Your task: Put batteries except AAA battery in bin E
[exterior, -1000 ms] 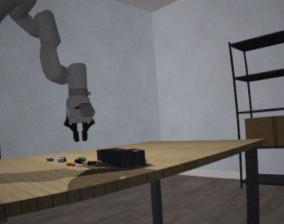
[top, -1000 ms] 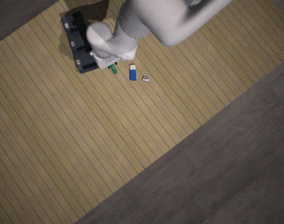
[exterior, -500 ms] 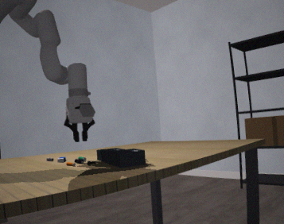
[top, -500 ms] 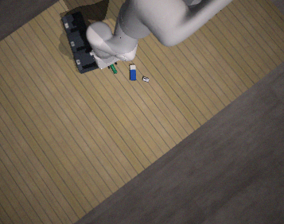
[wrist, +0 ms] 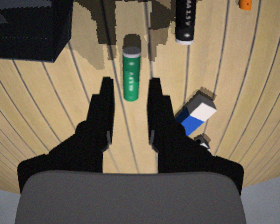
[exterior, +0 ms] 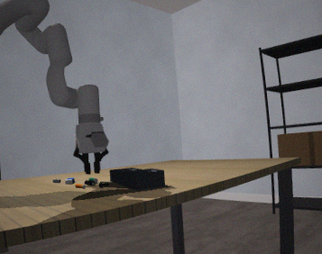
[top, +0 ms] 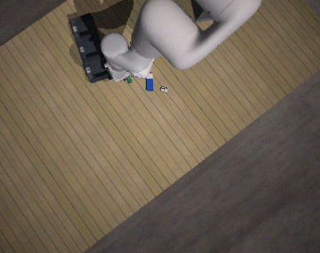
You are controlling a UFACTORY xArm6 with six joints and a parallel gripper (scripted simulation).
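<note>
Right now my hand is 40 mm above the green battery. From my hand the other things lie so: orange battery: 100 mm behind, 70 mm to the right, 40 mm below; white object: 130 mm to the left, 70 mm behind, 40 mm below; black cylindrical battery: 50 mm to the right, 50 mm behind, 40 mm below.
</note>
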